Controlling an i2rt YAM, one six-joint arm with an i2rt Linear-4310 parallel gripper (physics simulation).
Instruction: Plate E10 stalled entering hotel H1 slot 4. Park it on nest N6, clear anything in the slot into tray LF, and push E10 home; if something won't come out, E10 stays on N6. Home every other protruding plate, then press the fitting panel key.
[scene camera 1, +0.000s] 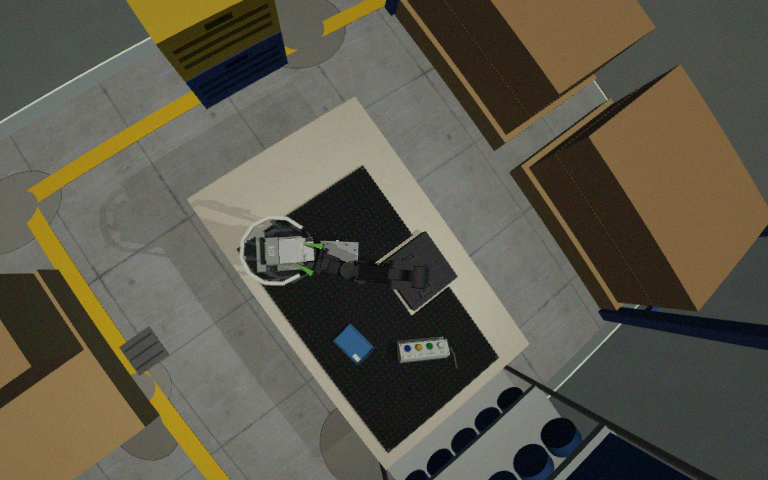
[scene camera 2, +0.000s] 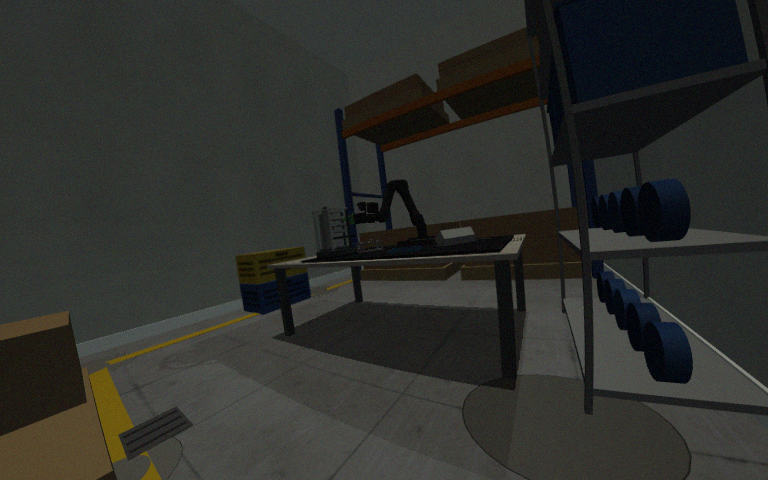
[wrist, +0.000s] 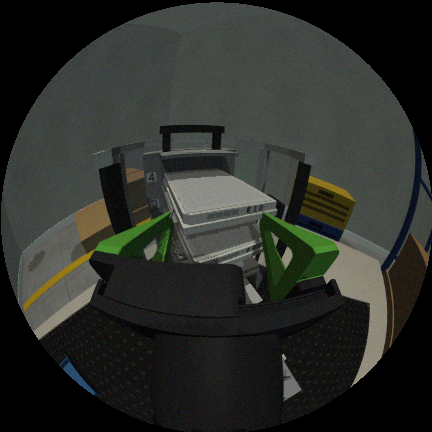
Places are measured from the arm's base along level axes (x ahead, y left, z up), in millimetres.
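Where they show: gripper, between the fingertips: (scene camera 1: 298, 252) (scene camera 2: 342, 219) (wrist: 216, 217); arm's base, origin of its link: (scene camera 2: 422, 238).
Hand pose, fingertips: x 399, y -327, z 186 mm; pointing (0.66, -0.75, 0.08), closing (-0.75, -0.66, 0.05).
Note:
Things, the pixels of their centre, and the offset from my fingertips. "spot": a spot on its surface instead.
- Hotel H1, middle of its body: (wrist: 202, 233) (scene camera 1: 282, 251) (scene camera 2: 333, 231) dx +57, dy -38, dz -70 mm
- Plate E10, middle of its body: (wrist: 207, 187) (scene camera 1: 285, 250) dx +36, dy -26, dz +11 mm
- plate, middle of its body: (wrist: 210, 220) dx +30, dy -27, dz -29 mm
- blue tray, middle of its body: (scene camera 1: 354, 344) (scene camera 2: 404, 249) dx -5, dy +448, dz -215 mm
- key panel, middle of its body: (scene camera 1: 423, 350) (scene camera 2: 454, 236) dx -255, dy +624, dz -182 mm
- curved pale guard, a spot on its surface: (scene camera 1: 243, 253) spot: dx +157, dy -78, dz +65 mm
- black-framed handle, a spot on its surface: (wrist: 192, 129) spot: dx +92, dy -50, dz +77 mm
- pale grey object, middle of its body: (scene camera 1: 339, 255) (scene camera 2: 369, 245) dx -132, dy +76, dz -186 mm
Hotel H1 (scene camera 1: 270, 252) (scene camera 2: 323, 232) (wrist: 152, 186) stands at the mat's far left corner. Plate E10 (scene camera 1: 291, 250) (wrist: 220, 192) sticks out of its slot 4, looking slightly skewed. Another plate (wrist: 225, 244) sticks out below E10, its label unreadable; lower ones are partly hidden. My gripper (scene camera 1: 300, 254) (wrist: 216, 217) is partly open at E10's front edge, green fingertips near its left and right corners; E10 does not look clamped. The blue tray (scene camera 1: 353, 343) (wrist: 77, 377) lies on the mat, label unreadable. The key panel (scene camera 1: 423, 349) has blue, yellow, green and white keys. N6 cannot be made out.
A curved pale guard (scene camera 1: 243, 253) surrounds the hotel's back and sides. A black-framed handle (wrist: 192, 129) rises above the hotel. A pale grey object (scene camera 1: 344, 249) lies partly under the arm. The arm's base stands on a dark block (scene camera 1: 438, 263) at the mat's right edge.

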